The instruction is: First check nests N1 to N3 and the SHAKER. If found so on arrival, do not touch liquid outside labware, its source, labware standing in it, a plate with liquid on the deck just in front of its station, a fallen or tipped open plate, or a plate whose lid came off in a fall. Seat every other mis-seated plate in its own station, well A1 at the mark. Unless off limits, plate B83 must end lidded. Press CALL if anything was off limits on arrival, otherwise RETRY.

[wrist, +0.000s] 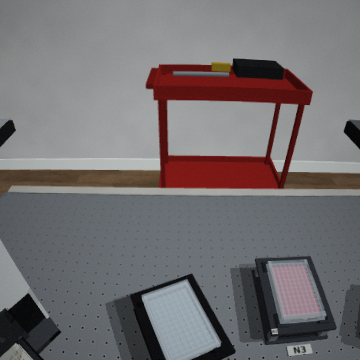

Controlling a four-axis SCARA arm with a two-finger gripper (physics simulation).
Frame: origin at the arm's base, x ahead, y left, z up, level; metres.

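Seen in the pictures: gripper, fingertip midpoint: (179, 100).
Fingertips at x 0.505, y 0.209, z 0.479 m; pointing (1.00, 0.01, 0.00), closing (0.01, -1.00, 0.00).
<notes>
Offsets run from my fingertips to a thing's top centre. "pt": to the spot under its first point. Level surfaces: height alone.
My gripper (180, 132) is open and empty; its two fingertips show at the left and right edges of the wrist view, high over the deck. Nest N3 {pt 0.150 m ahead, 0.162 m right, 0.461 m down} (263, 310), a dark frame at the lower right, holds a plate {0.166 m ahead, 0.213 m right, 0.406 m down} (297, 291) with pink wells and a clear rim. The plate lies roughly in line with the nest; whether it is fully seated or lidded I cannot tell. Left of it, a black holder {0.105 m ahead, 0.001 m right, 0.398 m down} (206, 303) stands turned, with a pale bluish-white plate {0.105 m ahead, 0.000 m left, 0.392 m down} (181, 320) on it; its label does not show. N1, N2, the SHAKER, CALL and RETRY cannot be identified here.
The perforated grey deck {0.466 m down} (150, 230) ends at a pale back edge. A red cart (230, 94) stands behind it, against the wall. At the lower left are part of a white housing {pt 0.088 m ahead, 0.224 m left, 0.269 m down} (12, 275), dark blocks {pt 0.076 m ahead, 0.232 m left, 0.425 m down} (42, 332) and part of a cream-welled piece {pt 0.012 m ahead, 0.221 m left, 0.353 m down} (19, 353). A dark edge shows at far right.
</notes>
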